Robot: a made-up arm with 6 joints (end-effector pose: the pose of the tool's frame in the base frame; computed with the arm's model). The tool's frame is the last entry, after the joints.
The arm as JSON. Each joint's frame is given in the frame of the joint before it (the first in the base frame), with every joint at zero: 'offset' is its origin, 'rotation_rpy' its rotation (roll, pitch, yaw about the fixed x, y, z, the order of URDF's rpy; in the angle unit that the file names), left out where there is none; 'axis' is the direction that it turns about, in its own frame. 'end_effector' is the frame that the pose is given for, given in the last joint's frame.
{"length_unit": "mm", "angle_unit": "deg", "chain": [
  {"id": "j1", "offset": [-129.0, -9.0, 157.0], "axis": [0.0, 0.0, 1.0]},
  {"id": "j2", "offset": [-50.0, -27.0, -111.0], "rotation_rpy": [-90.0, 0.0, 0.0], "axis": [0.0, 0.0, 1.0]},
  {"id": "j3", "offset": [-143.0, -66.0, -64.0], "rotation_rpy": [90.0, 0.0, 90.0], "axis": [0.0, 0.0, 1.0]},
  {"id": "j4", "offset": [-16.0, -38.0, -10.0], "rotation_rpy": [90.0, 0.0, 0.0], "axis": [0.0, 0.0, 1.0]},
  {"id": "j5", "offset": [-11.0, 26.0, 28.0], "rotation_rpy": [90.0, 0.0, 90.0], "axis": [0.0, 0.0, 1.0]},
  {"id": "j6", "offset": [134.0, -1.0, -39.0], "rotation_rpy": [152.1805, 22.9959, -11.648], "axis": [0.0, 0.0, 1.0]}
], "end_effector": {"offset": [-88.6, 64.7, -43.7], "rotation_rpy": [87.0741, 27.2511, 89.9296]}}
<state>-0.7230 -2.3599 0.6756 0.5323 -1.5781 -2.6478</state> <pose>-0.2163 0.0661 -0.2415 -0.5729 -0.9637 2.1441</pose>
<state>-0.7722 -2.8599 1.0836 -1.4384 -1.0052 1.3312</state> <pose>-0.0740 -0.0643 0.0509 2.3868 -1.5439 0.1038</pose>
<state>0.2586 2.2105 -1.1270 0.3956 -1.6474 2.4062</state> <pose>-0.1438 0.0623 0.0905 0.4533 1.6894 -0.9381</pose>
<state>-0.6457 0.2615 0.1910 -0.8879 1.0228 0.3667</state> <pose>-0.4081 -0.0494 0.0841 1.5126 1.9953 -0.4345</pose>
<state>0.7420 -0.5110 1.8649 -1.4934 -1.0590 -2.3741</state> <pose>-0.2966 -0.2028 0.2218 -1.1075 -2.2812 -1.0067</pose>
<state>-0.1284 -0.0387 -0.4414 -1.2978 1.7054 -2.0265</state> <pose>-0.3457 -0.3629 0.2260 -0.8162 -0.7502 -1.6100</pose>
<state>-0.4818 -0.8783 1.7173 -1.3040 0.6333 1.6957</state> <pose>-0.1528 -0.0439 -0.1314 -1.2191 1.3059 2.4388</pose>
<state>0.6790 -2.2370 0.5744 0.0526 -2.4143 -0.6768</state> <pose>0.0157 -0.0265 -0.1771 -2.5086 -1.2465 0.9115</pose>
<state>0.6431 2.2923 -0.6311 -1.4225 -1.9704 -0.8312</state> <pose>0.0201 0.1061 0.1093 -1.0800 -1.4517 1.0683</pose>
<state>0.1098 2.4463 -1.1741 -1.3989 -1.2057 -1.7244</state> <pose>-0.1321 -0.0574 0.2064 0.6957 -2.1742 1.1743</pose>
